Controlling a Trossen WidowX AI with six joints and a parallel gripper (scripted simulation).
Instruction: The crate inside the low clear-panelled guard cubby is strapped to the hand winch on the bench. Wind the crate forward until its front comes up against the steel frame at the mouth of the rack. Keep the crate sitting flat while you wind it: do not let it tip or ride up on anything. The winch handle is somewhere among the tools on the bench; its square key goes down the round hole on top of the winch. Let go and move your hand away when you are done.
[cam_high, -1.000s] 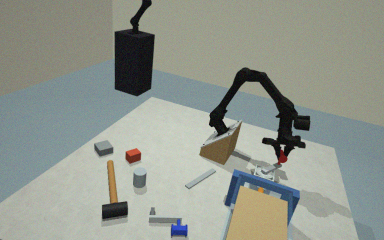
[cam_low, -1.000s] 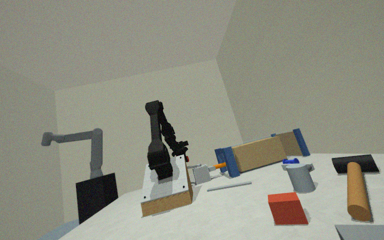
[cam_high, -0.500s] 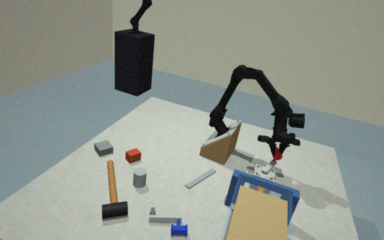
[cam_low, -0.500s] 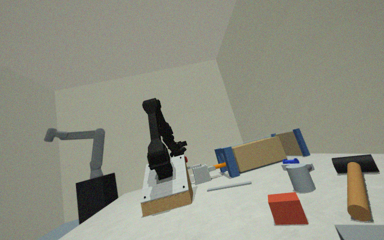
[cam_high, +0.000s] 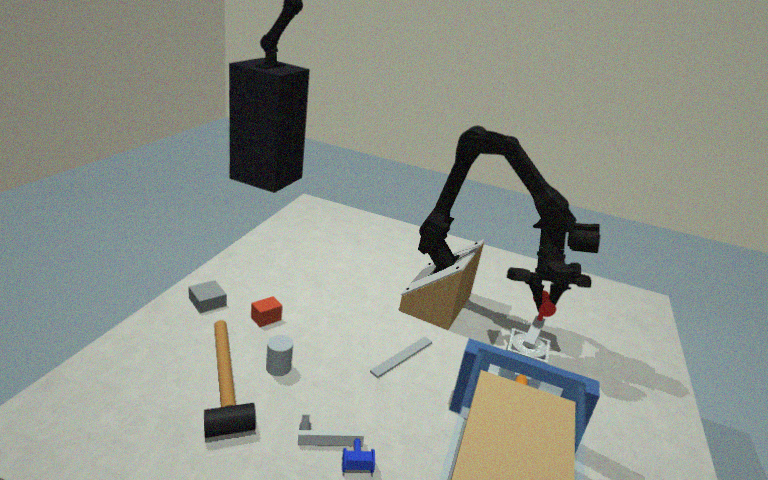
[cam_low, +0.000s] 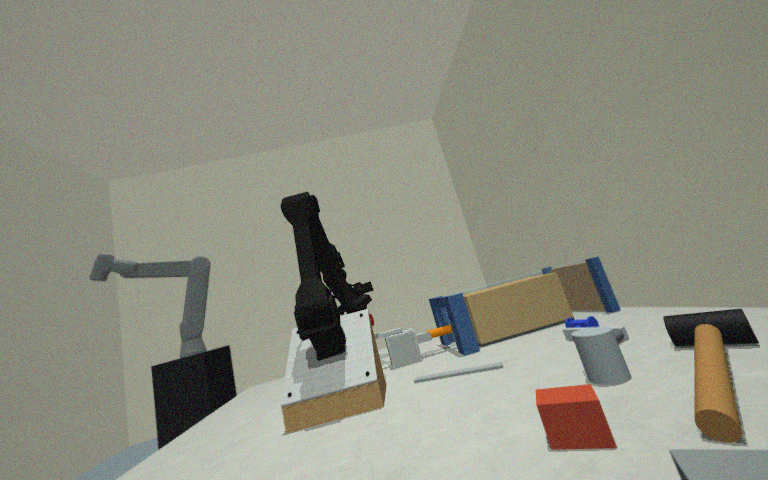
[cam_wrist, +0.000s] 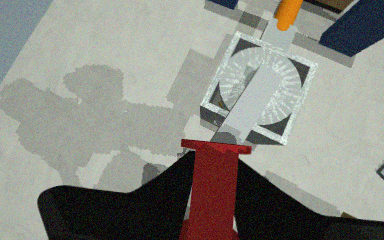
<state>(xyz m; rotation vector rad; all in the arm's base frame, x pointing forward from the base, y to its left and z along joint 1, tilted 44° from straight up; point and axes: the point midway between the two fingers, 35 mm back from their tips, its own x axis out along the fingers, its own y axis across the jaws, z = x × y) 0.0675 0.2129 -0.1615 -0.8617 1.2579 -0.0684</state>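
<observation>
Right now the red-knobbed crank handle is 3 cm below my gripper tip, 2 cm ahead of it and 1 cm to the right of it. Round my gripper tip: blue steel frame: 24 cm ahead, 3 cm below; red knob: 2 cm behind, 1 cm to the right; winch: 10 cm below, 7 cm ahead, 2 cm to the right.
</observation>
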